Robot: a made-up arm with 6 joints.
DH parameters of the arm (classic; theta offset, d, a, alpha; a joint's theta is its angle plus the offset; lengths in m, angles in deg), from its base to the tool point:
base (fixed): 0 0.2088 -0.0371 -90
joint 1: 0 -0.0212 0.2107 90
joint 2: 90 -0.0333 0.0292 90
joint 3: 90 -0.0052 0.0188 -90
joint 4: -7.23 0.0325 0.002 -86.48
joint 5: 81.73 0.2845 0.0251 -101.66
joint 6: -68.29 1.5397 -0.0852 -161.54
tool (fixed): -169.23 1.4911 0 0
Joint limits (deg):
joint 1: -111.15..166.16
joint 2: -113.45..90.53
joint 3: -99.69..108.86
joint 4: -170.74..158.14
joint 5: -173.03..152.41
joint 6: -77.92..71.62
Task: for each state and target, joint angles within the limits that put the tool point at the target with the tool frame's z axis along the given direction. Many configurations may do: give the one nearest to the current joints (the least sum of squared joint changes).
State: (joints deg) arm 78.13 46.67 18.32 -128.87 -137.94 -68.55
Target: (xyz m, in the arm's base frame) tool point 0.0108 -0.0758 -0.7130 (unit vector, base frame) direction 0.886 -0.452 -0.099
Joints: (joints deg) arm 93.00 28.74 5.39 -135.45 -163.29 -76.45
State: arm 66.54 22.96 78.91 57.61 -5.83 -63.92
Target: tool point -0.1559 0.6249 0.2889 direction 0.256 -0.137 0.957
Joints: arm 78.08 9.17 64.79 54.33 25.80 -76.94
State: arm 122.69 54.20 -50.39 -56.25 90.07 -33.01
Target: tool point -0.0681 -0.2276 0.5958 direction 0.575 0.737 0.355
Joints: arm 142.75 38.14 -20.80 -24.84 60.73 -28.15
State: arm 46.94 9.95 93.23 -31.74 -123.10 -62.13
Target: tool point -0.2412 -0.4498 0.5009 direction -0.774 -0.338 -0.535
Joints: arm 34.12 -9.16 90.19 -11.98 -75.19 -77.59
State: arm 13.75 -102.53 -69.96 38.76 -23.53 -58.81
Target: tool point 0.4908 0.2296 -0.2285 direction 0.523 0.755 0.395
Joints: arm -24.34 -113.24 -49.52 56.31 -1.34 -58.42
